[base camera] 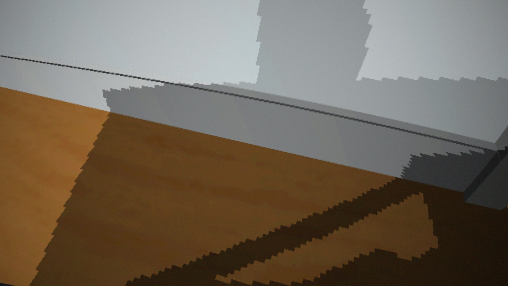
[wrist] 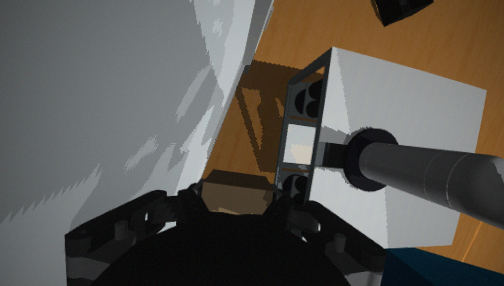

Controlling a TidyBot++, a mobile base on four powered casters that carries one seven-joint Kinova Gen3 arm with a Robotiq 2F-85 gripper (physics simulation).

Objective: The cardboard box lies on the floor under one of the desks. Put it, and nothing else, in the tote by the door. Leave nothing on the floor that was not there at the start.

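Places are measured from the arm's base along level axes (x back, y right, z up), in centimetres.
Where they show: gripper, between the fingertips: [wrist: 237, 190]; arm's base, origin of its link: [wrist: 374, 160].
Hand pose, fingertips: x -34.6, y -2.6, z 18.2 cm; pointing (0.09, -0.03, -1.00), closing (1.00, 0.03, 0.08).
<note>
Each offset is from my fingertips to the top centre of the thing. "spot": to the spot under its first point. Level surfaces: height alone.
A brown cardboard box @(dy -3.1, dx -0.1, dz +3.4 cm) [wrist: 237, 196] is held between the fingers of my gripper [wrist: 237, 190], at the lower middle of the wrist view. My gripper is shut on it. Its lower part is hidden behind the dark gripper body. Wooden floor shows beyond the box. The tote by the door cannot be made out with certainty in these views; a dark blue surface [wrist: 430, 267] shows at the lower right of the wrist view, and I cannot tell what it is. The gripper does not show in the base camera view.
The robot's own white base [wrist: 415, 100] and grey arm [wrist: 425, 172] fill the right. A pale wall [base camera: 125, 35] [wrist: 100, 100] runs close along the wooden floor @(dz -57.8 cm) [base camera: 175, 190] [wrist: 295, 35]. A dark object @(spot: dy +69.1, dx +68.5, dz -47.8 cm) [wrist: 402, 9] stands at the top right. A dark grey piece @(spot: dy +30.8, dx +3.6, dz -52.9 cm) [base camera: 487, 182] shows at the right.
</note>
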